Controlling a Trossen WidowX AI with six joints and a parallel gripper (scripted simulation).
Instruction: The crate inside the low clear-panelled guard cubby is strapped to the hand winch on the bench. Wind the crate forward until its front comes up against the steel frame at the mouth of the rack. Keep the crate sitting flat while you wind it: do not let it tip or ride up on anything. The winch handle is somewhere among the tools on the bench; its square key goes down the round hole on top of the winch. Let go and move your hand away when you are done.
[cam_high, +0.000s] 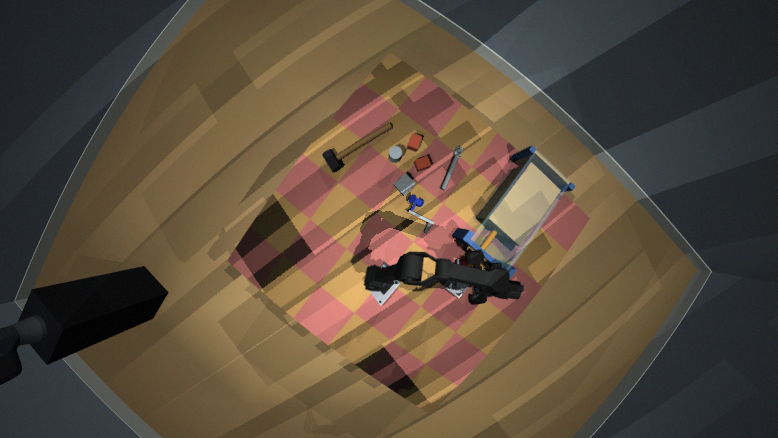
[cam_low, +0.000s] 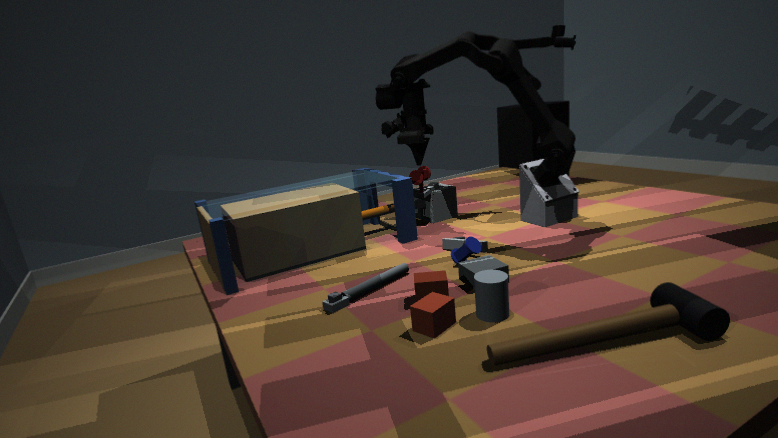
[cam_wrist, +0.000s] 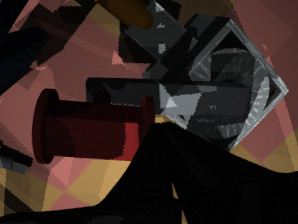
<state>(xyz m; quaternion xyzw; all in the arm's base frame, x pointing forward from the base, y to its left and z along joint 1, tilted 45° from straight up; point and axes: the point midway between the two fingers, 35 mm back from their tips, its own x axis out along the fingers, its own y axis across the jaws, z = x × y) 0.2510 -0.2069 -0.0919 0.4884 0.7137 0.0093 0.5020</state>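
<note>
Now: the red knob 4 cm below my gripper tip, 3 cm to the left of it and 2 cm ahead of it. Round my gripper tip: grey winch (14 cm below, 8 cm behind, 4 cm to the right); blue-knobbed winch handle (28 cm to the left, 15 cm below, 6 cm ahead); grey crank arm (7 cm below, 1 cm behind).
</note>
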